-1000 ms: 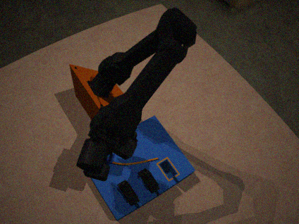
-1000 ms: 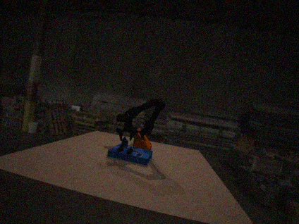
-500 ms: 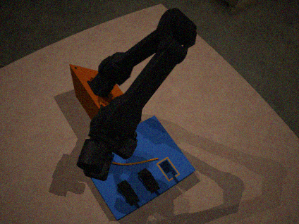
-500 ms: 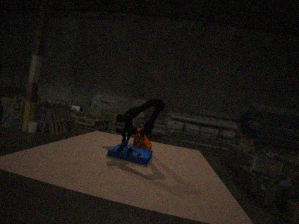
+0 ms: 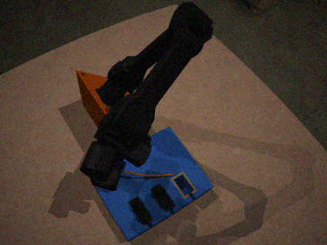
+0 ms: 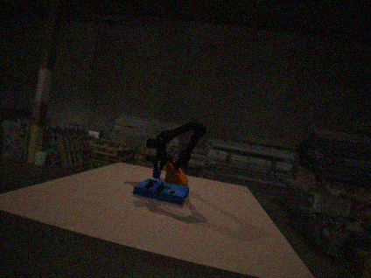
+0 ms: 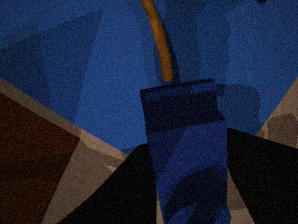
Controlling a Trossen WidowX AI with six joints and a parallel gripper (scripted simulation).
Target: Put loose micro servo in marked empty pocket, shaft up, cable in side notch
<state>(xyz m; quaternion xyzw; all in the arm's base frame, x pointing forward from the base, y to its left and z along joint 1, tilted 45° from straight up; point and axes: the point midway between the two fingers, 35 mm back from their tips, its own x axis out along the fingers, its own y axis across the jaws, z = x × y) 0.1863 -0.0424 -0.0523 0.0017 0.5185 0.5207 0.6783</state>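
The blue robot deck is 20 mm ahead of my gripper tip, 70 mm to the left of it and 100 mm below it.
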